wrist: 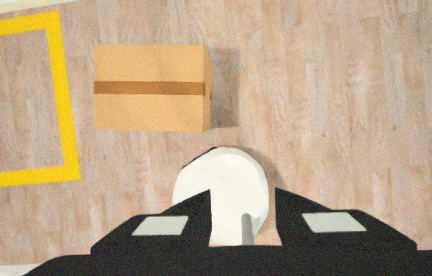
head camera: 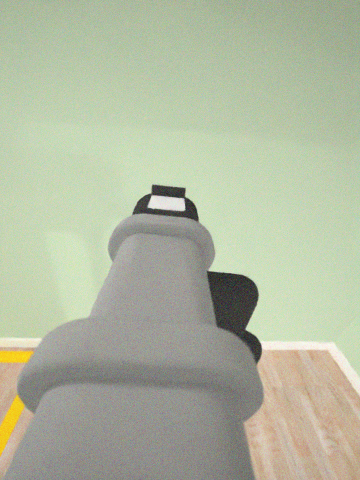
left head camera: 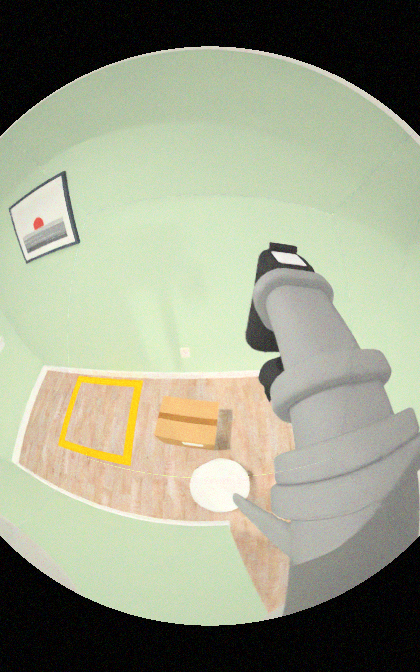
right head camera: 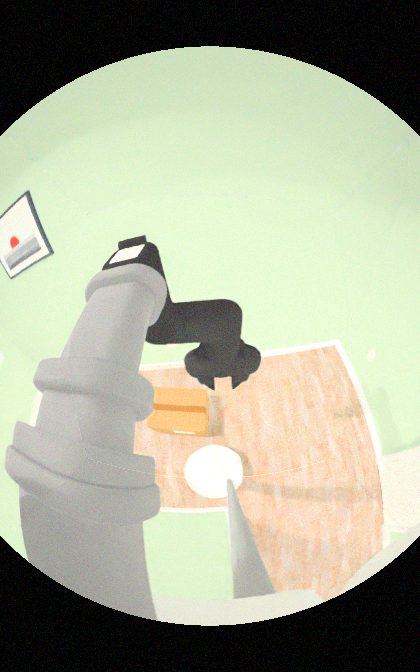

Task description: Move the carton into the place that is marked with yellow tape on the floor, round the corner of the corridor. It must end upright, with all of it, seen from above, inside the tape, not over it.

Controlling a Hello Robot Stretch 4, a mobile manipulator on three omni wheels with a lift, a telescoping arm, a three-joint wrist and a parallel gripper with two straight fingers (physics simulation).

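Seen in the pictures: gripper, fingertip midpoint: (wrist: 242, 208); robot's base at its link origin: (wrist: 223, 189).
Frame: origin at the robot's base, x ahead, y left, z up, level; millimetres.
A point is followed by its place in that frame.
Observation:
The brown carton (left head camera: 190, 431) (right head camera: 182, 398) (wrist: 150, 65) {x 545, y 219, z 294 mm} stands upright on the floor, with a darker tape strip across its top. It is to the right of the yellow tape outline (head camera: 14, 356) {x 879, y 997, z -27 mm} (left head camera: 131, 425) (wrist: 63, 100) {x 478, y 781, z -27 mm}, outside it, with a strip of floor between them. My gripper (right head camera: 223, 387) (wrist: 243, 208) {x 271, y -88, z 1121 mm} is open and empty, pointing down from high above the floor. In the wrist view its fingers show over the white round base, below the carton. In the left head view the arm hides the fingers. The carton does not show in the head view.
My white round base (left head camera: 215, 485) (right head camera: 205, 472) (wrist: 215, 170) {x 126, y 14, z 187 mm} stands close to the carton's near side. My grey arm (head camera: 150, 280) {x 171, y 3, z 1454 mm} (left head camera: 315, 320) (right head camera: 110, 320) is raised. Green walls with white skirting bound the corridor; a near wall corner (left head camera: 229, 524) is beside the base. A picture (left head camera: 45, 220) hangs left.

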